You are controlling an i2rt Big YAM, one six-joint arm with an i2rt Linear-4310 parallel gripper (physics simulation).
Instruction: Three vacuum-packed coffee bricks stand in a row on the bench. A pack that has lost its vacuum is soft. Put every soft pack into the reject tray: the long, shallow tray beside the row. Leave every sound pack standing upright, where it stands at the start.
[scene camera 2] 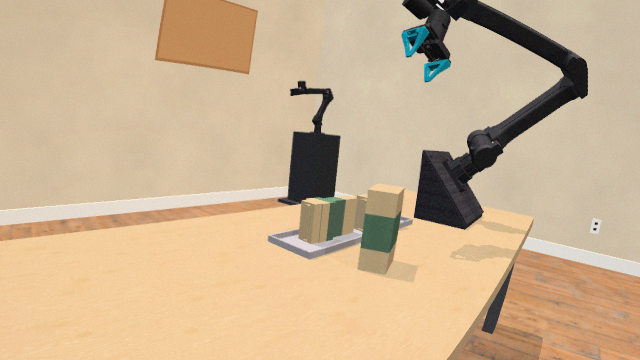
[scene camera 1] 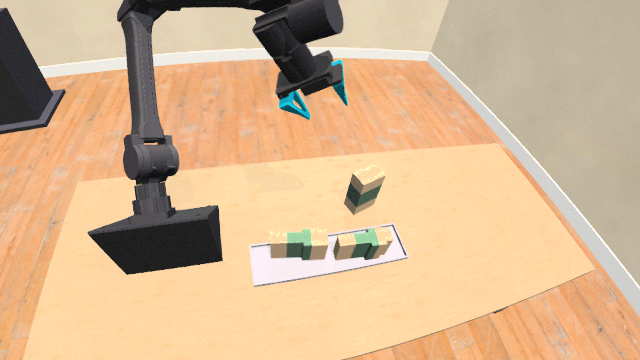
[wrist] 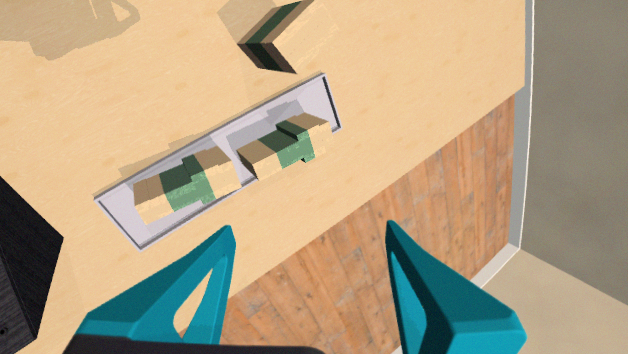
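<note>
One coffee pack, tan with a dark green band, stands upright on the bench beside the reject tray. Two other packs lie lengthwise in the tray, end to end with a small gap, their faces stepped and uneven. One pack is nearer the arm's base; in scene camera 2 it is mostly hidden behind the upright pack. The other pack is at the far end. My gripper is open and empty, high above the bench, away from all packs.
The arm's black wedge base stands on the bench, beyond one end of the tray. A second arm on a black pedestal stands on the floor behind the bench.
</note>
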